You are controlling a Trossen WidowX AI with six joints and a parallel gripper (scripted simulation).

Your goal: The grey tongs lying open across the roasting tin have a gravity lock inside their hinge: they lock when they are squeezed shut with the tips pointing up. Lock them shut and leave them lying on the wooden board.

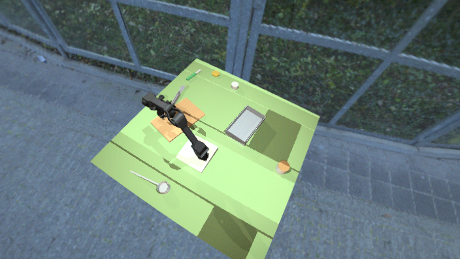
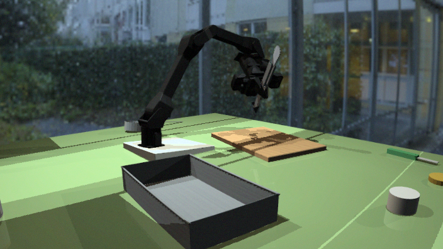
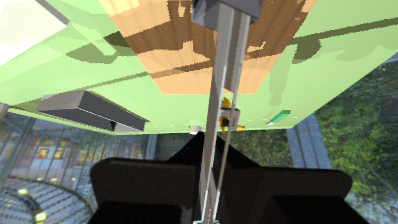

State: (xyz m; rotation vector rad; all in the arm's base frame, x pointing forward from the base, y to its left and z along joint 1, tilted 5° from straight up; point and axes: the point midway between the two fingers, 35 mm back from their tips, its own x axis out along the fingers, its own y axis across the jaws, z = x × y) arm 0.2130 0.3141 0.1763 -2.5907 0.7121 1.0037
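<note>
Right now the yellow lock piece is 4 cm behind my gripper tip and 3 cm to the left of it. Round my gripper tip: wooden board 15 cm below; dark roasting tin 52 cm to the right, 13 cm below, 13 cm ahead; green-handled tool 51 cm ahead, 15 cm below, 8 cm to the left.
</note>
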